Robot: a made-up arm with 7 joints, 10 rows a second.
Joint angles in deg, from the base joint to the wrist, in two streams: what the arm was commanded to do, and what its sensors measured. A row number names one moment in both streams.
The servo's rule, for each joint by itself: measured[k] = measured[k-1] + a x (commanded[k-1-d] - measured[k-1]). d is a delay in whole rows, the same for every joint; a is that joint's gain. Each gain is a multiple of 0.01, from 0.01 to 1. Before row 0 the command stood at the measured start. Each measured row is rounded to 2 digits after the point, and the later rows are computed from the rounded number. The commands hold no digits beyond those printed.
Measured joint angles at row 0:
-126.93, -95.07, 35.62, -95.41, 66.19, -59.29, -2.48
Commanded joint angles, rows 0 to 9:
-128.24, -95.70, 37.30, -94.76, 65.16, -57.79, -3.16
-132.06, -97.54, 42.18, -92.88, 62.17, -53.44, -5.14
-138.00, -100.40, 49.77, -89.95, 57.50, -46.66, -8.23
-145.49, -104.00, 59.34, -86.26, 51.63, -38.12, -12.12
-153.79, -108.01, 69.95, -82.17, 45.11, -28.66, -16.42
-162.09, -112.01, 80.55, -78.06, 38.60, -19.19, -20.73
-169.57, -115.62, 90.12, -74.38, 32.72, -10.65, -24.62
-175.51, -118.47, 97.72, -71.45, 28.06, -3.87, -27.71
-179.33, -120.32, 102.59, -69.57, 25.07, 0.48, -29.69
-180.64, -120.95, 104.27, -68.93, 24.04, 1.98, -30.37
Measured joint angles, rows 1 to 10:
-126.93, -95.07, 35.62, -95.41, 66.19, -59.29, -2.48
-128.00, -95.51, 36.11, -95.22, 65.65, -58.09, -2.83
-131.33, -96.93, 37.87, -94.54, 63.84, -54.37, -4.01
-136.80, -99.36, 41.32, -93.21, 60.54, -48.20, -6.16
-143.93, -102.61, 46.55, -91.19, 55.91, -40.14, -9.20
-152.02, -106.39, 53.34, -88.57, 50.29, -30.96, -12.88
-160.28, -110.32, 61.23, -85.52, 44.21, -21.54, -16.88
-167.90, -114.03, 69.61, -82.29, 38.24, -12.83, -20.83
-174.14, -117.14, 77.76, -79.15, 32.95, -5.66, -24.34
-178.40, -119.37, 84.96, -76.37, 28.85, -0.75, -27.07
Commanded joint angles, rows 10 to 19:
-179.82, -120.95, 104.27, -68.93, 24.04, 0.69, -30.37
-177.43, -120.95, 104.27, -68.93, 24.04, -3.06, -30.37
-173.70, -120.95, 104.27, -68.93, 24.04, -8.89, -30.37
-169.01, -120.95, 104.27, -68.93, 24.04, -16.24, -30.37
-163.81, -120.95, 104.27, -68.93, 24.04, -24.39, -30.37
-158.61, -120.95, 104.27, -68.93, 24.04, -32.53, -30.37
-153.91, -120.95, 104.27, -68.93, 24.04, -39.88, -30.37
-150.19, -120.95, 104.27, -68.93, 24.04, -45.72, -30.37
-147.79, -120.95, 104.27, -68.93, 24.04, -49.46, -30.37
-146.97, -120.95, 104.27, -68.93, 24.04, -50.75, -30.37
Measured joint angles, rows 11 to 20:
-180.24, -120.48, 90.56, -74.21, 26.35, 1.43, -28.75
-179.90, -120.81, 94.54, -72.68, 25.15, 0.84, -29.58
-177.87, -120.91, 97.36, -71.59, 24.57, -2.28, -29.98
-174.45, -120.94, 99.36, -70.82, 24.29, -7.57, -30.18
-169.99, -120.95, 100.78, -70.27, 24.16, -14.51, -30.28
-164.92, -120.95, 101.79, -69.88, 24.10, -22.41, -30.33
-159.75, -120.95, 102.51, -69.60, 24.07, -30.51, -30.35
-154.96, -120.95, 103.02, -69.41, 24.05, -38.01, -30.36
-151.05, -120.95, 103.38, -69.27, 24.04, -44.18, -30.37
-148.38, -120.95, 103.64, -69.17, 24.04, -48.40, -30.37

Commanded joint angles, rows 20 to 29:
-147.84, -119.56, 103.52, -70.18, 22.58, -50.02, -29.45
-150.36, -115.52, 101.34, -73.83, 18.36, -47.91, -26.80
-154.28, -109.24, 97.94, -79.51, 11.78, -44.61, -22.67
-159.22, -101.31, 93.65, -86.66, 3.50, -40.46, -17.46
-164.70, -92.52, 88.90, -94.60, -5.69, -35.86, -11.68
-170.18, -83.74, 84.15, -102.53, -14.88, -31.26, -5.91
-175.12, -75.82, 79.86, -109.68, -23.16, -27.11, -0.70
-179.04, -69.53, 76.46, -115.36, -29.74, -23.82, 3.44
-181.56, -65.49, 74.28, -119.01, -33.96, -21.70, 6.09
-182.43, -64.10, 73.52, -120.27, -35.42, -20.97, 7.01
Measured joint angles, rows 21 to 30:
-147.22, -120.95, 103.82, -69.10, 24.04, -50.28, -30.37
-147.73, -119.98, 103.73, -69.41, 23.28, -50.07, -29.90
-149.89, -116.86, 103.04, -70.69, 20.72, -48.34, -28.32
-153.49, -111.53, 101.56, -73.25, 16.07, -45.36, -25.44
-158.19, -104.38, 99.27, -77.14, 9.53, -41.44, -21.37
-163.53, -96.08, 96.26, -82.20, 1.62, -36.98, -16.43
-168.98, -87.44, 92.75, -88.10, -6.96, -32.40, -11.06
-174.01, -79.31, 89.01, -94.36, -15.38, -28.17, -5.78
-178.13, -72.46, 85.37, -100.45, -22.85, -24.69, -1.08
-180.94, -67.58, 82.15, -105.83, -28.63, -22.30, 2.58

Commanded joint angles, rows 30 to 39:
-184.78, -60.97, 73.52, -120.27, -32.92, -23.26, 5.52
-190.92, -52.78, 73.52, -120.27, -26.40, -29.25, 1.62
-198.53, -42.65, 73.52, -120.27, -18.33, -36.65, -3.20
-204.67, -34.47, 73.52, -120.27, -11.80, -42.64, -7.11
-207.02, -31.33, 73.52, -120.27, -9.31, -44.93, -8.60
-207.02, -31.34, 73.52, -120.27, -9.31, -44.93, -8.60
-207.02, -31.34, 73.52, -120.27, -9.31, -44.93, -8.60
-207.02, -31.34, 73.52, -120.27, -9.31, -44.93, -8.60
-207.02, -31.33, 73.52, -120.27, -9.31, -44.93, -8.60
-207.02, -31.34, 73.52, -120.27, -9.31, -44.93, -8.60
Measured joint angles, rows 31 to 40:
-182.16, -65.14, 79.65, -110.02, -32.16, -21.24, 4.84
-184.31, -62.22, 77.87, -112.99, -32.56, -22.86, 5.19
-189.73, -55.61, 76.61, -115.10, -29.36, -27.97, 3.37
-196.95, -46.54, 75.71, -116.60, -23.62, -34.91, 0.02
-203.28, -38.09, 75.07, -117.66, -17.47, -41.09, -3.62
-206.35, -33.36, 74.62, -118.42, -13.23, -44.16, -6.16
-206.90, -31.95, 74.30, -118.96, -11.19, -44.78, -7.40
-207.00, -31.52, 74.07, -119.34, -10.21, -44.90, -8.01
-207.02, -31.39, 73.91, -119.61, -9.74, -44.92, -8.31
-207.02, -31.35, 73.80, -119.80, -9.52, -44.93, -8.46

